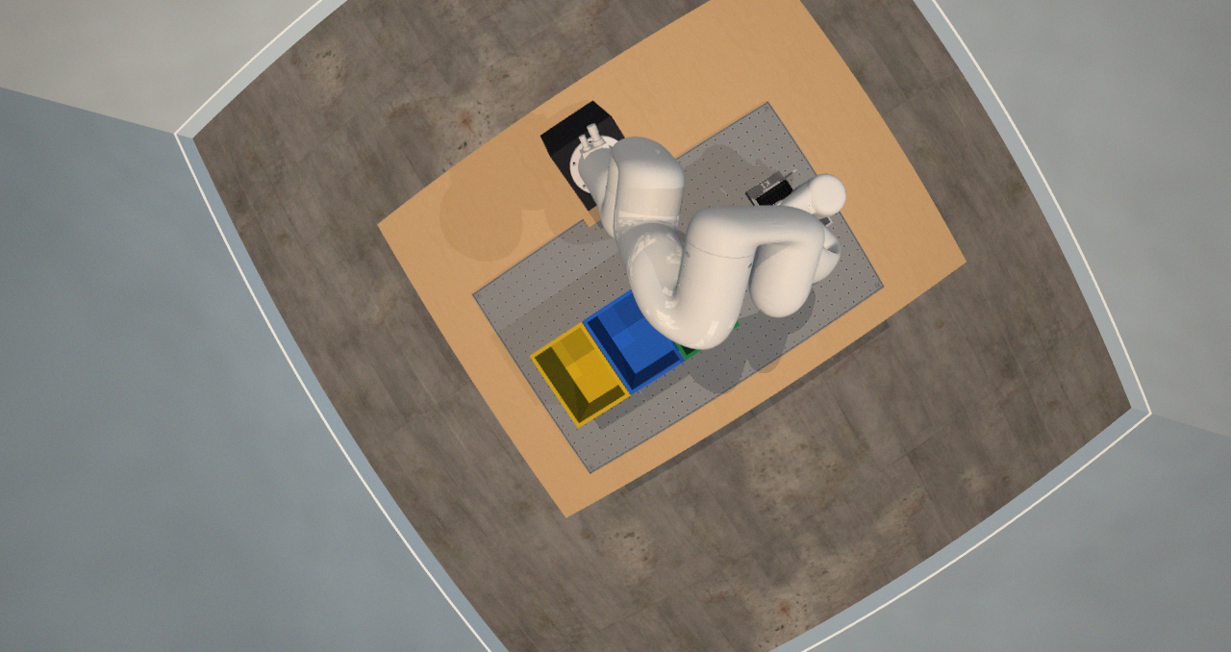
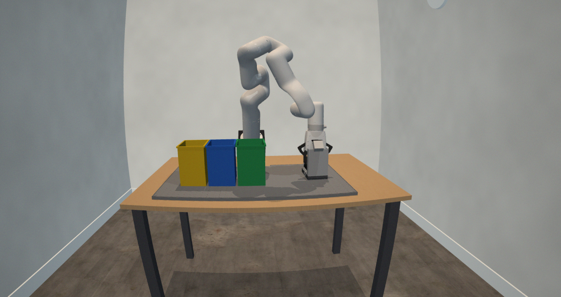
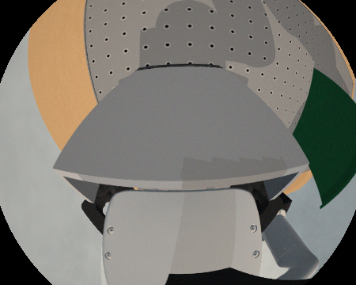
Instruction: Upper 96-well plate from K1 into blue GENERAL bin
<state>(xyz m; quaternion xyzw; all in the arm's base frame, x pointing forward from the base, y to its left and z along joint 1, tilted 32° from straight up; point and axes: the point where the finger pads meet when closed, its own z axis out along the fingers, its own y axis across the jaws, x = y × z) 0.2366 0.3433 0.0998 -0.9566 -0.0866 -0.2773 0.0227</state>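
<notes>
Right now my hand is 30 mm above the black 96-well plate. From my hand the other things lie so: white plate 40 mm below; green bin 290 mm to the right, 100 mm ahead, 20 mm above; blue bin 420 mm to the right, 130 mm ahead, 20 mm above.
</notes>
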